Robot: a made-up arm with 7 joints. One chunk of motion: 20 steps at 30 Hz.
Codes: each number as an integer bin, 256 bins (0 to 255) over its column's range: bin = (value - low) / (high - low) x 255, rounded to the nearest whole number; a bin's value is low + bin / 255 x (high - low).
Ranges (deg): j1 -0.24..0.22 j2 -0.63..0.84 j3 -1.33..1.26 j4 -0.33..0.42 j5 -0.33..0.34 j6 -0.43..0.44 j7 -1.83..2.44
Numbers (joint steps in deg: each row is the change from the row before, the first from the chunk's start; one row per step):
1: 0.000 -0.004 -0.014 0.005 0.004 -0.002 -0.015
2: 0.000 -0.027 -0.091 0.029 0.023 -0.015 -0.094
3: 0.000 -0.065 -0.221 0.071 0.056 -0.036 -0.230
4: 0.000 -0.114 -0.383 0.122 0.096 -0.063 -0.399
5: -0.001 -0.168 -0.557 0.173 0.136 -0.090 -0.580
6: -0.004 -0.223 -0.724 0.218 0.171 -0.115 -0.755
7: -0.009 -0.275 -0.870 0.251 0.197 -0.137 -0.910
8: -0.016 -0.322 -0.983 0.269 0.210 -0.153 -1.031
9: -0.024 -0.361 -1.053 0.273 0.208 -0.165 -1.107
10: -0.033 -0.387 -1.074 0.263 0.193 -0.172 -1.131
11: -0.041 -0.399 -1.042 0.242 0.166 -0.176 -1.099
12: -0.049 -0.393 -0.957 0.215 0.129 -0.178 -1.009
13: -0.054 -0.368 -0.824 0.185 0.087 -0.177 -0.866
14: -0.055 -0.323 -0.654 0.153 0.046 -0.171 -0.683
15: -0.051 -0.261 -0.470 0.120 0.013 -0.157 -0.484
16: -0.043 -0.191 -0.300 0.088 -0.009 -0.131 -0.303
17: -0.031 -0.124 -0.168 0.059 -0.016 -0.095 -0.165
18: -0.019 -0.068 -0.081 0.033 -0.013 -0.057 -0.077
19: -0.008 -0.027 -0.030 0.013 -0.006 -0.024 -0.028
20: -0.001 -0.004 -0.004 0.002 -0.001 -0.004 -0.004
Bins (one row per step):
1: 133 109 130 114 127 125 108
2: 133 105 122 122 134 122 104
3: 133 98 109 136 147 115 96
4: 133 90 93 154 162 108 85
5: 132 80 76 171 177 100 75
6: 131 71 60 186 191 92 64
7: 128 62 45 198 201 86 55
8: 124 53 34 204 206 81 48
9: 120 47 27 205 205 78 43
10: 115 42 25 202 199 76 42
11: 110 40 28 194 189 74 44
12: 106 41 37 185 175 74 49
13: 103 45 50 175 159 74 58
14: 103 53 67 164 143 76 68
15: 105 64 85 153 131 80 80
16: 109 76 101 142 122 88 91
17: 116 88 114 132 120 98 99
18: 123 97 123 123 121 109 105
19: 129 105 128 117 123 119 108
20: 132 109 131 113 125 125 109

